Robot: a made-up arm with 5 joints. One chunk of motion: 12 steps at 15 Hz.
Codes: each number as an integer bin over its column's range. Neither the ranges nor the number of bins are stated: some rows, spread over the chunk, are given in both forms.
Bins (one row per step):
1: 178 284 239 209 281 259
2: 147 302 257 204 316 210
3: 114 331 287 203 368 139
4: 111 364 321 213 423 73
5: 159 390 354 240 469 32
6: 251 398 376 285 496 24
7: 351 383 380 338 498 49
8: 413 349 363 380 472 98
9: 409 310 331 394 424 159
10: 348 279 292 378 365 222
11: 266 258 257 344 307 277
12: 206 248 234 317 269 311
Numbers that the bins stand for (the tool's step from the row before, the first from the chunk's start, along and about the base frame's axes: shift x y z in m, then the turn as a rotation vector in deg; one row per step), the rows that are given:
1: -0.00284 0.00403 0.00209 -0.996 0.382 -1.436
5: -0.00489 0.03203 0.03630 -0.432 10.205 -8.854
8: 0.02245 0.02120 0.03898 2.116 10.362 -6.697
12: 0.00017 -0.00548 0.00060 0.969 -0.245 0.264
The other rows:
2: -0.00618 0.00878 0.00745 -1.087 2.211 -3.037
3: -0.00973 0.01645 0.01637 -1.105 4.928 -5.357
4: -0.01005 0.02516 0.02648 -0.923 7.802 -7.514
6: 0.00502 0.03415 0.04284 0.387 11.616 -9.116
7: 0.01578 0.03018 0.04403 1.351 11.721 -8.299
9: 0.02202 0.01090 0.02946 2.371 7.854 -4.704
10: 0.01546 0.00271 0.01786 2.079 4.771 -2.645
11: 0.00663 -0.00284 0.00745 1.461 1.741 -0.847

